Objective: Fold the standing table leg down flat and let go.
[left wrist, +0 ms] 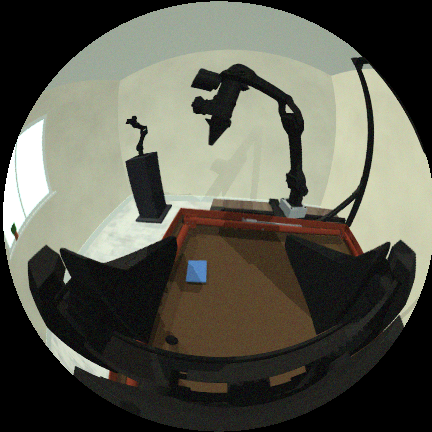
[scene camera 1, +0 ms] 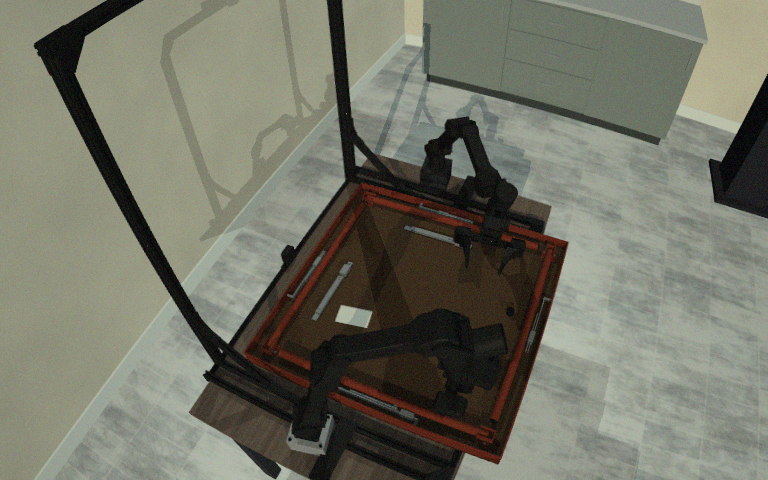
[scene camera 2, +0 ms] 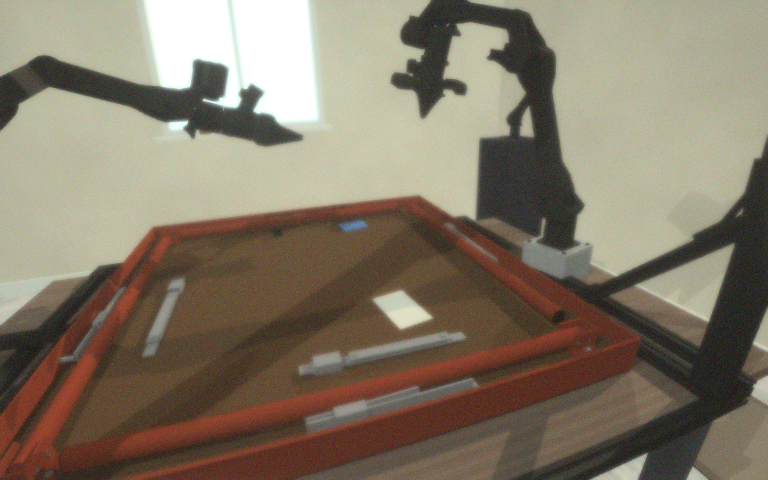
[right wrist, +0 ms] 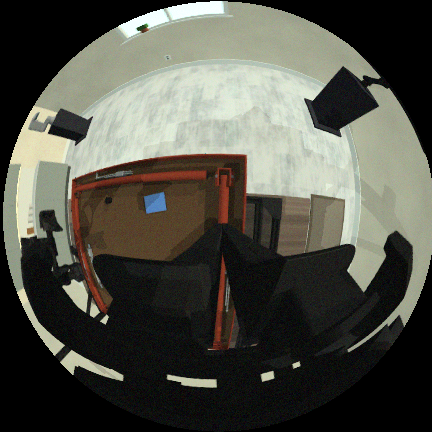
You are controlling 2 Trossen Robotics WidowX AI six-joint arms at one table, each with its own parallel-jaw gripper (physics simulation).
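Places are measured from the left arm's base along level axes (x back, y right, z up), in metres.
Pixels of known places: left gripper, between the fingertips: (left wrist: 232,242) (scene camera 1: 482,271) (scene camera 2: 298,137) (right wrist: 65,248); right gripper, between the fingertips: (left wrist: 209,144) (scene camera 1: 469,388) (scene camera 2: 422,118) (right wrist: 220,229); left arm's base, origin of its link: (scene camera 1: 436,165) (right wrist: 72,273); right arm's base, origin of its link: (left wrist: 293,202) (scene camera 1: 309,428) (scene camera 2: 558,243).
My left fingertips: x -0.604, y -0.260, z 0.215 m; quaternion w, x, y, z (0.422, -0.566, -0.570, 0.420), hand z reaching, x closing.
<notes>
For each thing: its middle in the pictures, then the offset to it from my left fingertips. "pt": a spot on its surface instead.
- white card, a spot on its surface: (scene camera 2: 402,309) (scene camera 1: 352,316) pt dz -0.263, dx -0.071, dy +0.345 m
- blue square, a spot on its surface: (left wrist: 196,271) (scene camera 2: 351,225) (right wrist: 152,203) pt dz -0.246, dx -0.130, dy -0.070 m
The orange table leg (scene camera 1: 465,424) (scene camera 2: 521,288) (right wrist: 224,200) lies flat inside the rim, along the near side in scene camera 1 and the right side in scene camera 2. Its grey folding brace (scene camera 1: 376,400) (scene camera 2: 472,243) lies folded beside it. My right gripper (scene camera 2: 423,114) (left wrist: 209,144) (right wrist: 220,229) is shut and empty, high above the tabletop and apart from the leg; its fingertips are hard to make out in scene camera 1. My left gripper (scene camera 1: 484,269) (scene camera 2: 300,136) (left wrist: 232,242) is open and empty, above the tabletop.
Other folded legs lie along the orange rim (scene camera 1: 532,370) (scene camera 2: 611,362). Loose grey bars (scene camera 1: 331,291) (scene camera 2: 164,316), a white card (scene camera 1: 353,316) (scene camera 2: 402,309) and a blue square (scene camera 2: 352,225) (left wrist: 196,271) (right wrist: 155,202) lie on the brown panel. A black frame post (scene camera 1: 130,215) (scene camera 2: 727,288) stands beside it.
</notes>
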